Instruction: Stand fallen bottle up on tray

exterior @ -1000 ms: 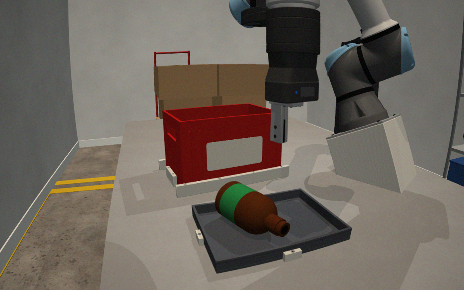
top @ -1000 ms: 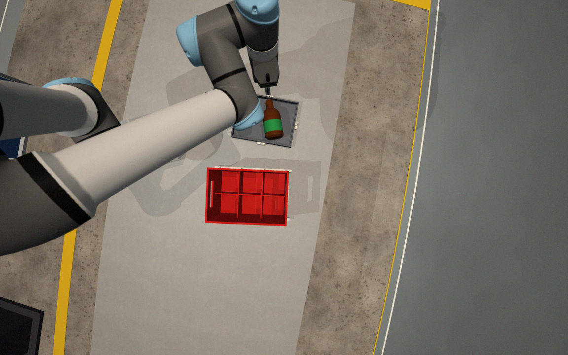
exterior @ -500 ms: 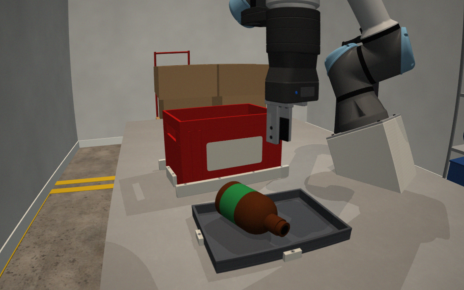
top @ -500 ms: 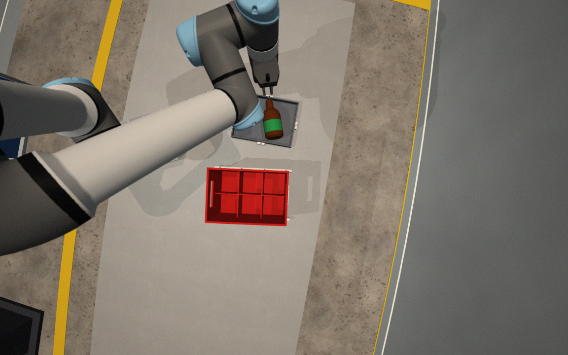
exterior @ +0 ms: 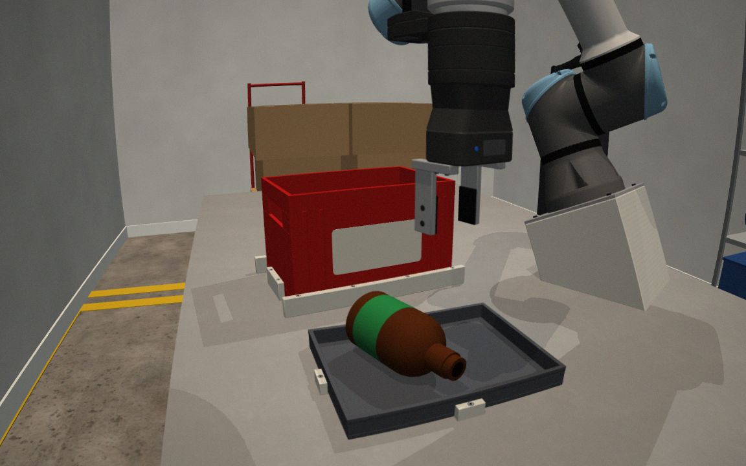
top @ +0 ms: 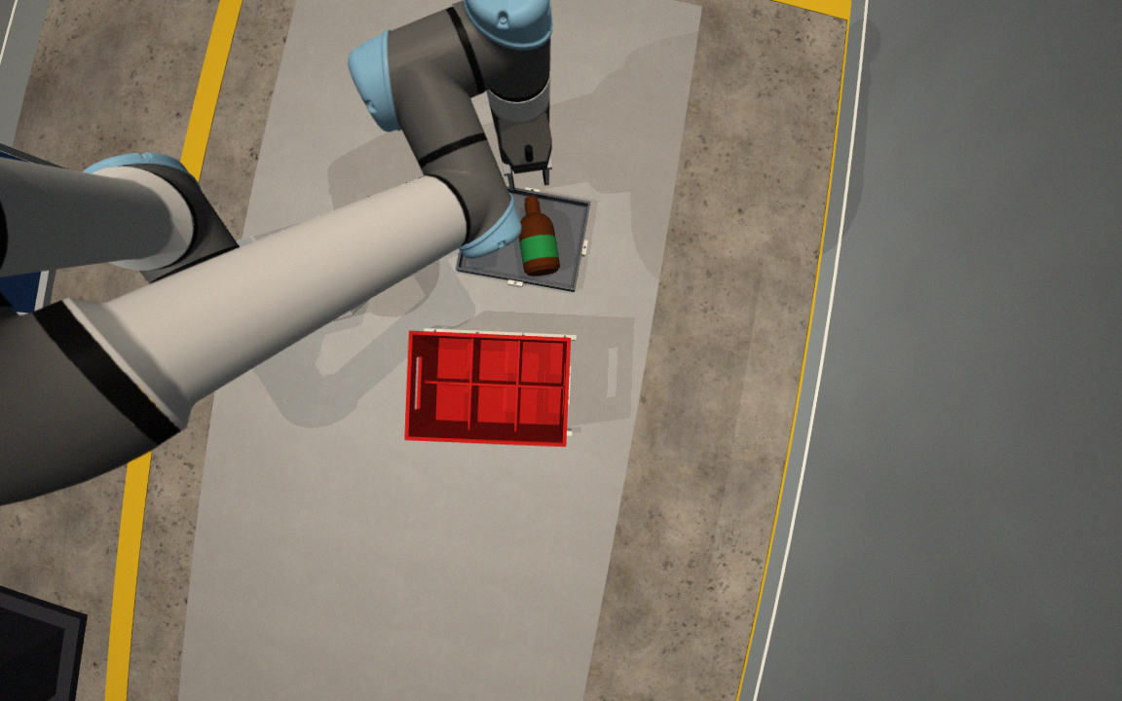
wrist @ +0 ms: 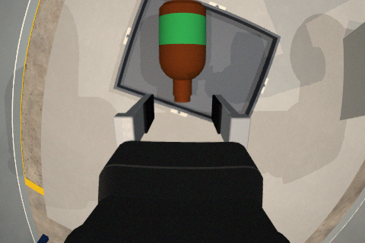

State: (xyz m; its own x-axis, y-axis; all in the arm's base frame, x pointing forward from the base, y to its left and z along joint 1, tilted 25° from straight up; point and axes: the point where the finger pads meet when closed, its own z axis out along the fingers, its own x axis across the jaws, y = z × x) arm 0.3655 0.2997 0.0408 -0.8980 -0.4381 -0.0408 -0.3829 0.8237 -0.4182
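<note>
My hand is 20 mm short of the bottle, 40 mm to the left of it and 160 mm above it. The rest, counted from my hand: red crate (20 mm ahead, 360 mm to the right, 120 mm below); then dark grey tray (10 mm behind, 50 mm to the right, 190 mm below).
</note>
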